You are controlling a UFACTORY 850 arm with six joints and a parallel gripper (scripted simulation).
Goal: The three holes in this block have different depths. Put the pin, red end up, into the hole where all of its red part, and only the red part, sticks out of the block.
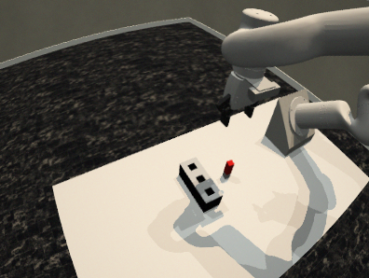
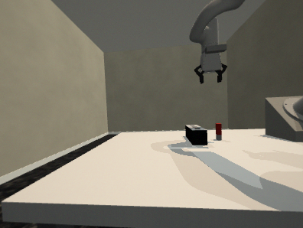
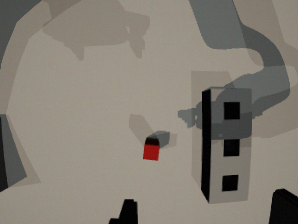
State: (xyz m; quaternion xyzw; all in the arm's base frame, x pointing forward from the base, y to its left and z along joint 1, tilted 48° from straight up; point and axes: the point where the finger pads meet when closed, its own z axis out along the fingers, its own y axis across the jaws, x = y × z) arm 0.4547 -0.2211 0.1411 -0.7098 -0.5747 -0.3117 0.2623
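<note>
Right now the pin is 26 cm below my hand, 4 cm behind it and 1 cm to the left of it. Also, from my hand: black block: 29 cm below, 9 cm ahead, 1 cm to the right.
</note>
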